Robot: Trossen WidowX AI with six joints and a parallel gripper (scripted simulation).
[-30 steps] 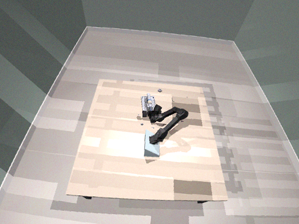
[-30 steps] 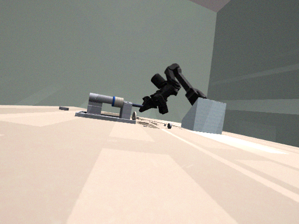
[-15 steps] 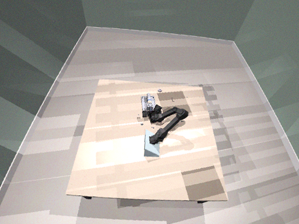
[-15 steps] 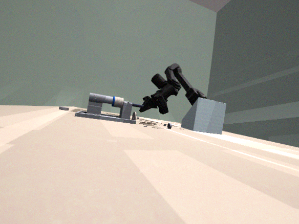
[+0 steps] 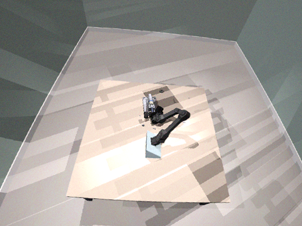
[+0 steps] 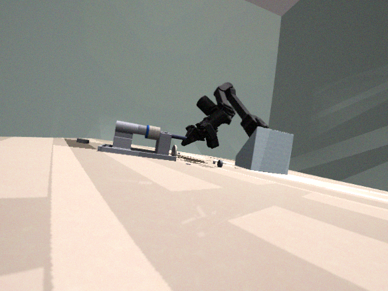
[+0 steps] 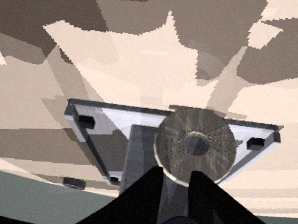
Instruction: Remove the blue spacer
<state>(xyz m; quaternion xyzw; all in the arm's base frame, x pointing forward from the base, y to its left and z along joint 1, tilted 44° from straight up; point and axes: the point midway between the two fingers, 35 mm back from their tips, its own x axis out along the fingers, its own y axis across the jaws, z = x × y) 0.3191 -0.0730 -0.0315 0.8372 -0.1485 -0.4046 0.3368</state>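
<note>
Right now my gripper tip is 6 cm short of the dark shaft and 3 cm below it. From my gripper tip the other things lie so: beige spacer: 11 cm ahead, 2 cm above; blue spacer: 13 cm ahead, 2 cm above; dark piece: 11 cm behind, 10 cm to the left, 4 cm below.
</note>
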